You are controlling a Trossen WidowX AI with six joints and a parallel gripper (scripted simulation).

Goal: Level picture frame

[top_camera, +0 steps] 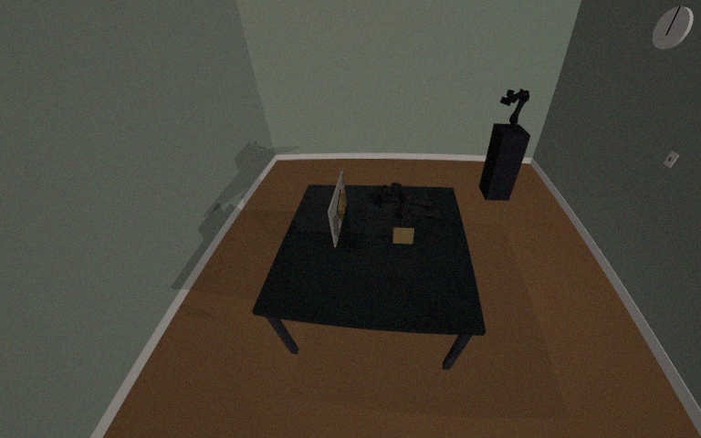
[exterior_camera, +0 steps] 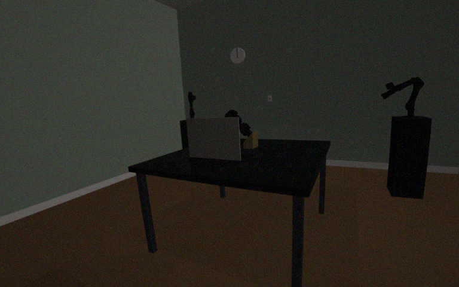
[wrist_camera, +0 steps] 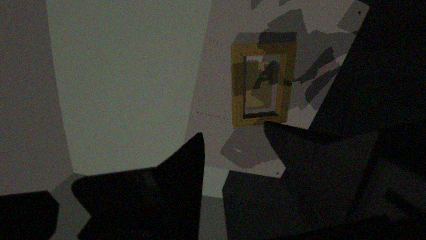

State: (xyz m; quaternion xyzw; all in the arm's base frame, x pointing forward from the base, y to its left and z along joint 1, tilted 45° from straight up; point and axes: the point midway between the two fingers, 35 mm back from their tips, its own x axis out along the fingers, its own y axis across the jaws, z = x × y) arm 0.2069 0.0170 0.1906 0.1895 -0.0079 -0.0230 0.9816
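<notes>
Now: gripper tip 19 cm short of the picture frame, 4 cm to the left of it and 9 cm above it. From my gripper tip the other things lie so: wall panel (20 cm ahead, 3 cm to the right, 11 cm below).
</notes>
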